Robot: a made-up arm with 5 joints.
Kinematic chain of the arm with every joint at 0, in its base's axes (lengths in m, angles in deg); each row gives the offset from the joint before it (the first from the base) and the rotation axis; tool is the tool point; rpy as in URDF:
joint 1: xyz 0.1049 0 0.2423 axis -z
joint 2: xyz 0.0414 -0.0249 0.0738 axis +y
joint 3: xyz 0.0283 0 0.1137 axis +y
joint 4: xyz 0.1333 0 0.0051 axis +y
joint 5: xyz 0.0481 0.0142 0 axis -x
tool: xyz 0 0 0 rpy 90 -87.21 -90
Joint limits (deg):
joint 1: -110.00..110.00
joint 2: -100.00..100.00
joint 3: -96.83..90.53
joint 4: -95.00..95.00
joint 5: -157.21..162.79
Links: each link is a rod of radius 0.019 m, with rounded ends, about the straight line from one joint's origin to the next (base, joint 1, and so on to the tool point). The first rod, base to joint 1, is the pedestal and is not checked.
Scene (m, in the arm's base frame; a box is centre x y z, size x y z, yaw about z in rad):
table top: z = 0
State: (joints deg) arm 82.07 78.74 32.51 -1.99 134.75
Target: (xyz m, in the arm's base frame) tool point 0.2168 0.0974 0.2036
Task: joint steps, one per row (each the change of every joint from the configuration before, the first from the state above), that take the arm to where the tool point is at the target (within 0.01 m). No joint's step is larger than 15 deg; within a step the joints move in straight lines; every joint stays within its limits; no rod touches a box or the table.
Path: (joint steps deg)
1: -14.14 -4.27 1.59 0.61 0.00
2: -14.14 -4.28 1.58 0.60 0.00
3: -14.13 -4.27 1.59 0.61 0.00
4: -14.14 -4.28 1.59 0.61 0.00
5: -14.14 -4.27 1.58 0.60 0.00
6: -14.14 -4.28 1.59 0.61 0.00
7: -14.14 -4.27 1.59 0.61 0.00
8: -14.13 -4.28 1.58 0.61 0.00
9: -14.14 -4.27 1.59 0.60 0.00

